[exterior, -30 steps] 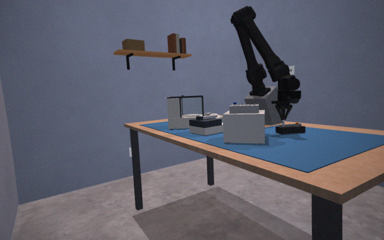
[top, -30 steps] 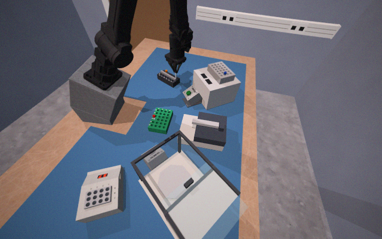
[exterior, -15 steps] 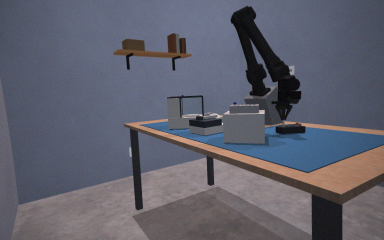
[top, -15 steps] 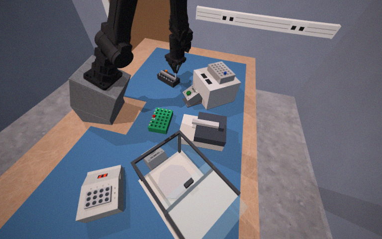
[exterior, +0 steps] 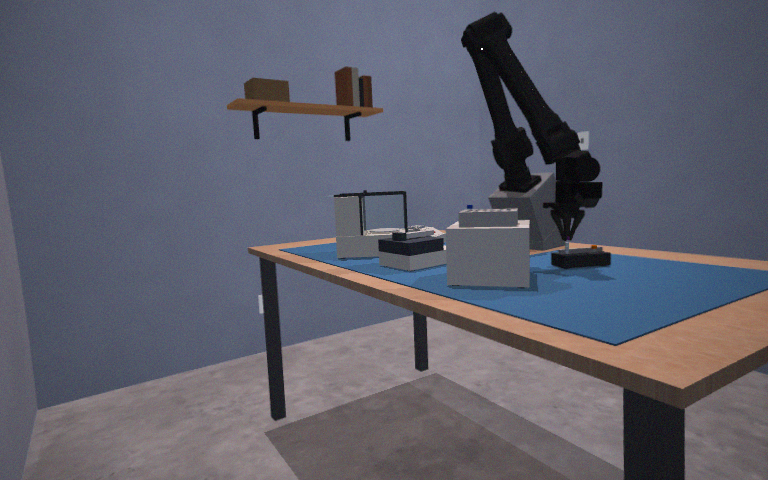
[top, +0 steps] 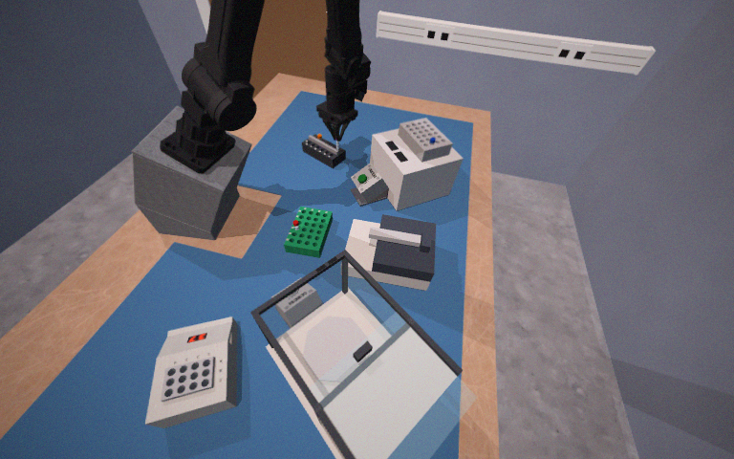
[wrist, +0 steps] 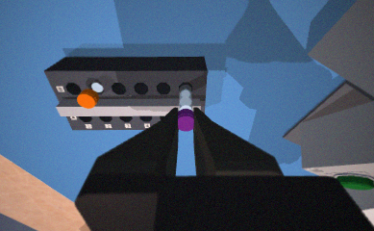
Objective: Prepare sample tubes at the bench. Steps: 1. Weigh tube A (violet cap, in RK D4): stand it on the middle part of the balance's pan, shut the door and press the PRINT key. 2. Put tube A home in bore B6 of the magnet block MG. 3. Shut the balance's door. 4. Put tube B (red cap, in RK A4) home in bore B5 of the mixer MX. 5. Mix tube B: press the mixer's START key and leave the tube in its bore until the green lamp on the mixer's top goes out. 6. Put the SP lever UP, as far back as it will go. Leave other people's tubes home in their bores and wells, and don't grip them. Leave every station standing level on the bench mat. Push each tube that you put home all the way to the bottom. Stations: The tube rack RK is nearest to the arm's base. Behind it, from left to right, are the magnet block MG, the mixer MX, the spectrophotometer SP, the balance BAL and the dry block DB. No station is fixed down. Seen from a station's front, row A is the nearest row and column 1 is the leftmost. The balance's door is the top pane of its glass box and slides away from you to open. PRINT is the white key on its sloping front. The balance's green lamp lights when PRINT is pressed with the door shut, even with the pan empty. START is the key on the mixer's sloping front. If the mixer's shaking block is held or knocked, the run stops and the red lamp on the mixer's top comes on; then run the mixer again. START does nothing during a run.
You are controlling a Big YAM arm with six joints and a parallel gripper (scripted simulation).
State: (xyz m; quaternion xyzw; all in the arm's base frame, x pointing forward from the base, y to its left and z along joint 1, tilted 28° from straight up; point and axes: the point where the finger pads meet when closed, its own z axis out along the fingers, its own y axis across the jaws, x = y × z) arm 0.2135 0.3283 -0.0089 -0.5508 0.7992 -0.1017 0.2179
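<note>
Now: hand 50 mm past the magnet block MG and 60 mm above it. From my hand the other things lie so: blue-capped tube (280 mm ahead, 50 mm to the right, 80 mm above); then grey shaking block (250 mm ahead, 10 mm to the right, 70 mm above); then green start key (120 mm ahead, 130 mm to the right, 10 mm below).
</note>
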